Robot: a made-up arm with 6 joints.
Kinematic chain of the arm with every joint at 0, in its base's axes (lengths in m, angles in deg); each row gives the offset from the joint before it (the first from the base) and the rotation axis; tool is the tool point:
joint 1: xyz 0 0 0.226 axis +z
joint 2: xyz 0 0 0 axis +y
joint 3: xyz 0 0 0.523 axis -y
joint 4: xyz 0 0 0 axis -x
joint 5: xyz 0.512 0 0 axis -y
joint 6: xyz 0 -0.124 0 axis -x
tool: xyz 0 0 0
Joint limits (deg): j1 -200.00..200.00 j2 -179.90..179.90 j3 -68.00..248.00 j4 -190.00..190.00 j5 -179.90..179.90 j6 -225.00..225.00
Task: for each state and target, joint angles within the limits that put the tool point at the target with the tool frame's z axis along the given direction. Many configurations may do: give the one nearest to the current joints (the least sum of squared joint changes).
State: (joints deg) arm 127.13 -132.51 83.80 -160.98 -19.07 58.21
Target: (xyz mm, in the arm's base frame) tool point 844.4 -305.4 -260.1 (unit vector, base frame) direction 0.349 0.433 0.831
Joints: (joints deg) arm 168.02 -130.25 65.35 -185.08 -1.32 34.82
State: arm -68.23 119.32 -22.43 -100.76 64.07 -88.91
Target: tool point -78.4 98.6 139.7 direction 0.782 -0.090 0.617
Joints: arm -29.18 150.80 -61.50 -112.71 75.80 -72.93
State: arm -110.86 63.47 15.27 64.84 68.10 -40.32
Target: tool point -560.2 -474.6 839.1 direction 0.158 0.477 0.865
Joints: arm -135.34 25.84 29.44 63.05 62.94 -63.85
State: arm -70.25 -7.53 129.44 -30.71 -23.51 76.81
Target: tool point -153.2 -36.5 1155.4 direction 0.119 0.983 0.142
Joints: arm -38.52 19.21 141.27 -1.39 -49.01 58.38
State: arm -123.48 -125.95 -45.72 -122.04 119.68 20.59
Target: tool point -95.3 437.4 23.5 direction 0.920 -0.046 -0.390
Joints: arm -74.67 -176.82 -20.86 -101.04 155.02 3.84
